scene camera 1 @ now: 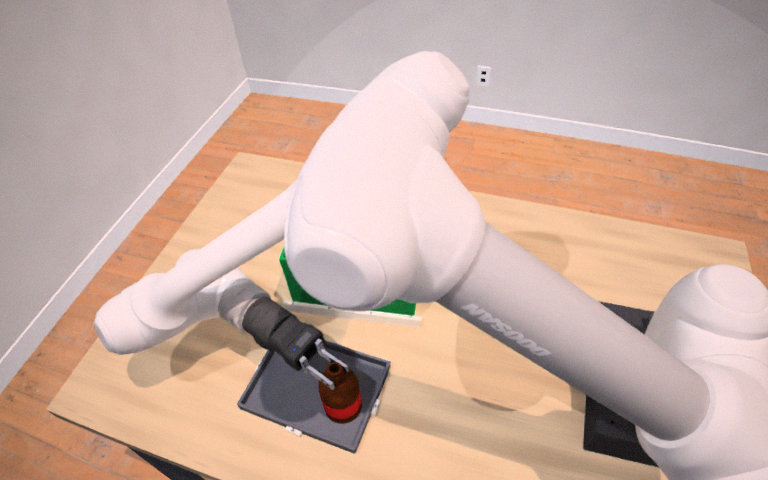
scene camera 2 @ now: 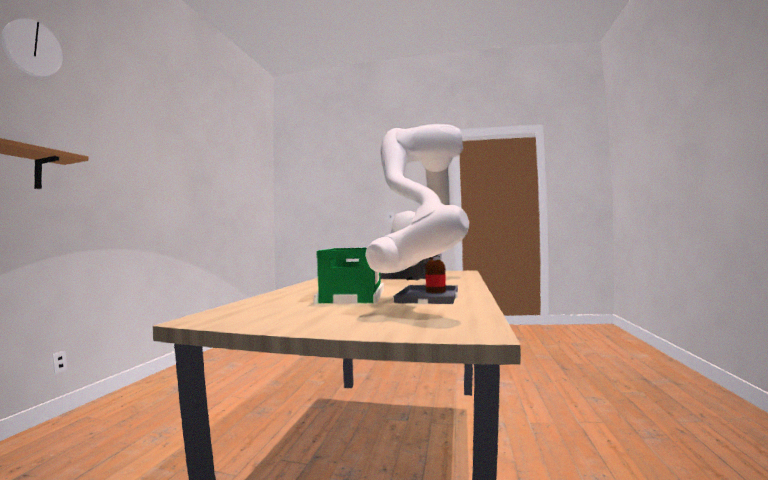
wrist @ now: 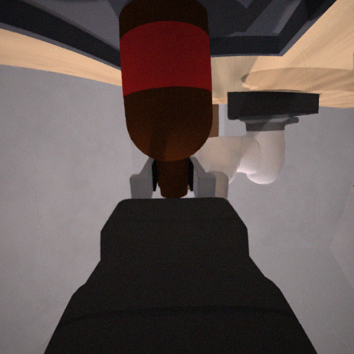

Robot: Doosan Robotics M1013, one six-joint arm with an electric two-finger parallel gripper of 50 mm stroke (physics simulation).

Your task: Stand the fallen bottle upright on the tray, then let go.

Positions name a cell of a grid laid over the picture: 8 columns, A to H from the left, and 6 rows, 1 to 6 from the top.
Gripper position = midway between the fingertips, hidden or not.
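Observation:
The gripper (scene camera 1: D5), (wrist: D3) is there to see, and so is a brown bottle (scene camera 1: D6), which the wrist view picks out too, with the bottle (wrist: D2). There's a dark grey tray (scene camera 1: C5) as well.

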